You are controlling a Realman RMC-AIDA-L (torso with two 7-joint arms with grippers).
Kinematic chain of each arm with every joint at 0, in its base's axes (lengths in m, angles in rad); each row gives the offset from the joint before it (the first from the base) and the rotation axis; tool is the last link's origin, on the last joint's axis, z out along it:
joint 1: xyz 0 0 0.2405 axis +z
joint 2: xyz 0 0 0 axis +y
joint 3: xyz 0 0 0.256 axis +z
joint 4: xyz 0 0 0 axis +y
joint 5: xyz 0 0 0.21 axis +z
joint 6: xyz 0 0 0 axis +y
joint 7: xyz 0 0 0.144 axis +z
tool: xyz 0 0 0
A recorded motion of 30 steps. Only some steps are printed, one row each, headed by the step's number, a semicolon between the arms.
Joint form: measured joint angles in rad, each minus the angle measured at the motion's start. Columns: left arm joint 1, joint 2, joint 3, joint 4, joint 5, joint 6, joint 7; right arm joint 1, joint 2, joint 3, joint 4, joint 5, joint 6, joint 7.
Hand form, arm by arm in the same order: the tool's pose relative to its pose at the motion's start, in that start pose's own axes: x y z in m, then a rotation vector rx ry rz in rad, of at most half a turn. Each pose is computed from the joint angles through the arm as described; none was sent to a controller.
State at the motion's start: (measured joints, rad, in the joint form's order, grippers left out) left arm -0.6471 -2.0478 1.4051 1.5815 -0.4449 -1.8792 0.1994; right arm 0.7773 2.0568 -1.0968 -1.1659 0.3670 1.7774 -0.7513
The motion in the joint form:
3: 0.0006 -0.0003 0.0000 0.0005 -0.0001 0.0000 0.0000; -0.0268 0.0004 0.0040 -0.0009 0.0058 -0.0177 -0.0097
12: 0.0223 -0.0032 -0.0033 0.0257 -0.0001 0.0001 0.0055; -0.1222 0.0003 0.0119 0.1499 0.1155 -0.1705 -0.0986
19: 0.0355 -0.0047 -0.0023 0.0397 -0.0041 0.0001 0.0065; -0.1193 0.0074 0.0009 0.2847 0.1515 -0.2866 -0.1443
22: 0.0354 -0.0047 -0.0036 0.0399 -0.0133 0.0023 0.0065; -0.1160 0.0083 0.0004 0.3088 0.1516 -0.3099 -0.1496
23: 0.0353 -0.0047 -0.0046 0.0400 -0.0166 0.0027 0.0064; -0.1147 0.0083 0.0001 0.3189 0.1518 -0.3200 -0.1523
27: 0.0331 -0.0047 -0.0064 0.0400 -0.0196 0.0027 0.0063; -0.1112 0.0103 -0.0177 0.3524 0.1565 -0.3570 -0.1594
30: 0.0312 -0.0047 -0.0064 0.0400 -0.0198 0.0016 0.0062; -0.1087 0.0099 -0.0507 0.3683 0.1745 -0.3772 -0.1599
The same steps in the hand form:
3: -0.0001 0.0001 0.0001 -0.0004 0.0001 -0.0002; 0.0076 -0.0031 0.0045 -0.0016 -0.0094 0.0147
12: -0.0043 -0.0008 -0.0007 -0.0004 0.0113 -0.0040; 0.0373 -0.0077 0.0490 -0.0997 -0.0749 0.0657
19: -0.0069 -0.0005 -0.0008 -0.0037 0.0163 -0.0054; 0.0399 -0.0055 0.0768 -0.1286 -0.0948 0.0731
22: -0.0062 0.0005 -0.0010 -0.0119 0.0211 -0.0035; 0.0402 -0.0059 0.0812 -0.1263 -0.0960 0.0763
23: -0.0061 0.0008 -0.0011 -0.0149 0.0228 -0.0034; 0.0404 -0.0063 0.0830 -0.1247 -0.0966 0.0773
27: -0.0053 0.0012 -0.0016 -0.0175 0.0255 -0.0023; 0.0401 -0.0052 0.0905 -0.1197 -0.0927 0.0709
30: -0.0049 0.0015 -0.0019 -0.0175 0.0255 -0.0008; 0.0378 -0.0021 0.0949 -0.1208 -0.0888 0.0547

